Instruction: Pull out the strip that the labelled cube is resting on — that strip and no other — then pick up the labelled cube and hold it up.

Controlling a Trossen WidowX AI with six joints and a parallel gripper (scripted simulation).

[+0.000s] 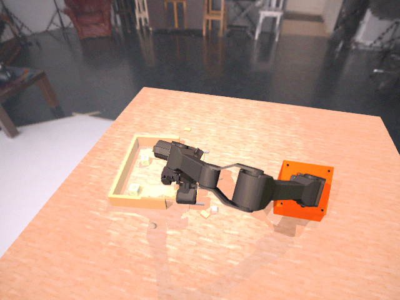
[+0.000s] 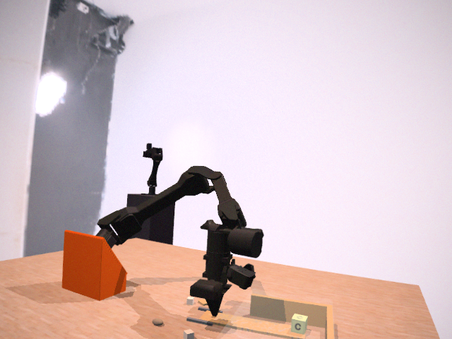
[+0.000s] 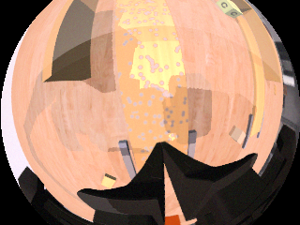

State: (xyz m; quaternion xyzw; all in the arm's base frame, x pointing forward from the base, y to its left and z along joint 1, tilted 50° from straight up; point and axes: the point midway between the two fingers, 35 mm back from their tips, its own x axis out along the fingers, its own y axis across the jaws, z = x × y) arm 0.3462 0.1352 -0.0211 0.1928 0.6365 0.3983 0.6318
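The orange speckled strip is 90 mm ahead of my gripper tip, 20 mm to the left of it and 10 mm below it.
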